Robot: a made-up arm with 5 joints.
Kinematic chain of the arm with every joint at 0, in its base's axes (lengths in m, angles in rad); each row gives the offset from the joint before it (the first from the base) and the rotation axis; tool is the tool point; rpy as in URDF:
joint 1: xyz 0 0 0.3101 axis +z
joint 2: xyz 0 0 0 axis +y
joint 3: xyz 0.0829 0 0.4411 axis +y
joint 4: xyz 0.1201 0 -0.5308 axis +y
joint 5: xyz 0.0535 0 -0.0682 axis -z
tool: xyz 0 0 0 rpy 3.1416 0 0
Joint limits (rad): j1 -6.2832..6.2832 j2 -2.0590..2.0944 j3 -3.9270..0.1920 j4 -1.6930..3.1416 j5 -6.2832..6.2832
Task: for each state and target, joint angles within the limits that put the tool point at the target. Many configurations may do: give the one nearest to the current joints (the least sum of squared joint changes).
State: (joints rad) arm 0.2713 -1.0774 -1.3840 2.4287 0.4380
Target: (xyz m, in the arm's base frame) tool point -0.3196 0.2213 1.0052
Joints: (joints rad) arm -0.6056 -1.3460 -1.6840 2.4160 0.4380
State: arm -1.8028 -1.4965 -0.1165 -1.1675 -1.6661
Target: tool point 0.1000 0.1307 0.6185
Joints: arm -2.2239 -2.0590 -0.1677 -1.5498 -1.6661
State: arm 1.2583 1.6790 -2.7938 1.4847 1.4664
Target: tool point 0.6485 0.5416 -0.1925
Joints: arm 0.6958 1.6238 -2.3511 1.7930 1.4664
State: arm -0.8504 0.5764 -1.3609 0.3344 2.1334
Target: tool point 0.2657 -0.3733 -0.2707
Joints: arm -0.9522 1.2738 -1.0619 0.3798 2.1334
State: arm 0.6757 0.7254 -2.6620 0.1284 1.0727
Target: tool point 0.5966 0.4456 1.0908
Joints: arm 0.6415 0.5799 -2.7196 0.2933 1.0727
